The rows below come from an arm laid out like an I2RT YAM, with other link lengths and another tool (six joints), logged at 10 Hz.
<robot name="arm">
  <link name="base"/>
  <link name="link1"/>
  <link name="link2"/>
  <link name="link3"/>
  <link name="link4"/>
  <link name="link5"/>
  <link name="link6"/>
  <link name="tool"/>
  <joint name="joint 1" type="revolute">
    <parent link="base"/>
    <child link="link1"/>
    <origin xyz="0 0 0.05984"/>
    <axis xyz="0 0 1"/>
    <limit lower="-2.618" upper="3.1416"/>
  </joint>
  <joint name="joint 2" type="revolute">
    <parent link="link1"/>
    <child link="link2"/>
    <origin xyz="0.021 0.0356 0.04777" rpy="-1.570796 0 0"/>
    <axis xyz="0 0 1"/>
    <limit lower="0" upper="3.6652"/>
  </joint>
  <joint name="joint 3" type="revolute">
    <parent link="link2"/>
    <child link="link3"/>
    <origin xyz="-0.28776 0 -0.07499" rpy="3.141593 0 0"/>
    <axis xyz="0 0 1"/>
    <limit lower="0" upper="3.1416"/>
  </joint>
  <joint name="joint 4" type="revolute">
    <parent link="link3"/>
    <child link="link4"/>
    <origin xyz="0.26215 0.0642 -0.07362"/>
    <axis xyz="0 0 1"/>
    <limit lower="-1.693" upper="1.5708"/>
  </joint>
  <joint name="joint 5" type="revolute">
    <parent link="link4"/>
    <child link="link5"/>
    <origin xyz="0.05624 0.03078 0.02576" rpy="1.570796 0 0"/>
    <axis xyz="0 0 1"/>
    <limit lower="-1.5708" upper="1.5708"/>
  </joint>
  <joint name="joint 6" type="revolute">
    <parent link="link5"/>
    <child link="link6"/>
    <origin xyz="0.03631 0 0.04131" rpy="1.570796 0 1.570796"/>
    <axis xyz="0 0 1"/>
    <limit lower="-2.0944" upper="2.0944"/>
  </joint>
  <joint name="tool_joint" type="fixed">
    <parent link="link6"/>
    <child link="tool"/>
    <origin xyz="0.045 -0.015 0.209" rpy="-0.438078 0 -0.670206"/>
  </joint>
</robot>
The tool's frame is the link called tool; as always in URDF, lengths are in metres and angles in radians.
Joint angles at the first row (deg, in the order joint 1, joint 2, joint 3, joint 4, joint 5, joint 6):
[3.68 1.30 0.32 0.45 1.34 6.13]
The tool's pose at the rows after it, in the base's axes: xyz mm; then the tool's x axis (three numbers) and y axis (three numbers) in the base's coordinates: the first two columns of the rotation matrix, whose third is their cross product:
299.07, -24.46, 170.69, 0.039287, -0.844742, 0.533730, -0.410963, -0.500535, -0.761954
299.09, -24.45, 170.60, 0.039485, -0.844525, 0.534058, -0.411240, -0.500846, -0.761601
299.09, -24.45, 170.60, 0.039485, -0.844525, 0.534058, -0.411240, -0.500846, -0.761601
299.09, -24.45, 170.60, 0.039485, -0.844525, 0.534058, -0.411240, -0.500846, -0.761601
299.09, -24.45, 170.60, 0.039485, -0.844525, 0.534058, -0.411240, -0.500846, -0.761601
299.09, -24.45, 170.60, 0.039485, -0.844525, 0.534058, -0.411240, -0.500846, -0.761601
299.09, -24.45, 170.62, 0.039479, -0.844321, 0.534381, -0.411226, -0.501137, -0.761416
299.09, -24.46, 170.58, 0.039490, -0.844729, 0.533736, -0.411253, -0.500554, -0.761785
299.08, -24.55, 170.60, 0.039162, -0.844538, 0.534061, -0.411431, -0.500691, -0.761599
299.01, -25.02, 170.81, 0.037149, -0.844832, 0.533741, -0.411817, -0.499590, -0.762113
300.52, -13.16, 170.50, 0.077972, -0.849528, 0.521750, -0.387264, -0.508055, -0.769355
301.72, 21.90, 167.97, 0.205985, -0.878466, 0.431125, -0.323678, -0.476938, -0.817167
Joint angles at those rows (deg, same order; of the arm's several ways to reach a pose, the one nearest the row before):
[3.68 1.28 0.32 0.45 1.34 6.15]
[3.69 1.30 0.32 0.45 1.35 6.13]
[3.69 1.30 0.32 0.45 1.35 6.13]
[3.69 1.30 0.32 0.45 1.35 6.13]
[3.69 1.30 0.32 0.45 1.35 6.13]
[3.69 1.30 0.32 0.45 1.35 6.13]
[3.68 1.30 0.32 0.44 1.35 6.11]
[3.68 1.30 0.32 0.44 1.34 6.15]
[3.68 1.30 0.32 0.45 1.37 6.13]
[3.69 1.30 0.32 0.49 1.48 6.15]
[3.68 1.30 0.32 0.56 -1.30 6.94]
[3.68 1.30 0.32 0.99 -9.52 12.86]

